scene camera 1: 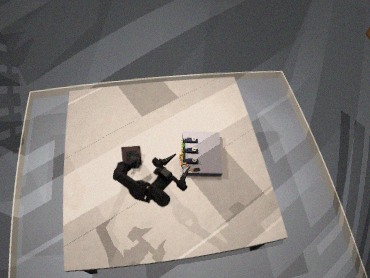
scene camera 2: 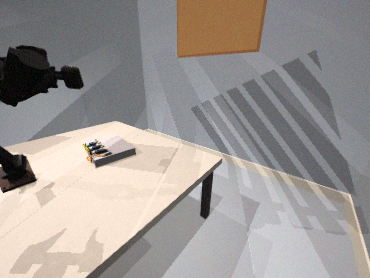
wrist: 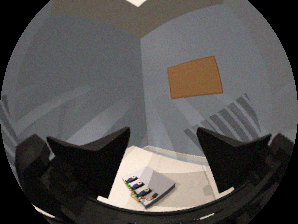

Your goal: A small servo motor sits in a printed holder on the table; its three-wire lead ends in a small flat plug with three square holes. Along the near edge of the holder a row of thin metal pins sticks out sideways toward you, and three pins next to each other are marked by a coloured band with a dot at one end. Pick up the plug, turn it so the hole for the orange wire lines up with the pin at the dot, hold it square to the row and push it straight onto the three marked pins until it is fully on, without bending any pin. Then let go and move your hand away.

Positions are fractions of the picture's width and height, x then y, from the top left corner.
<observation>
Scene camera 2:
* my gripper: 0.18,0.25
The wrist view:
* my gripper: 0.55,0.59
</observation>
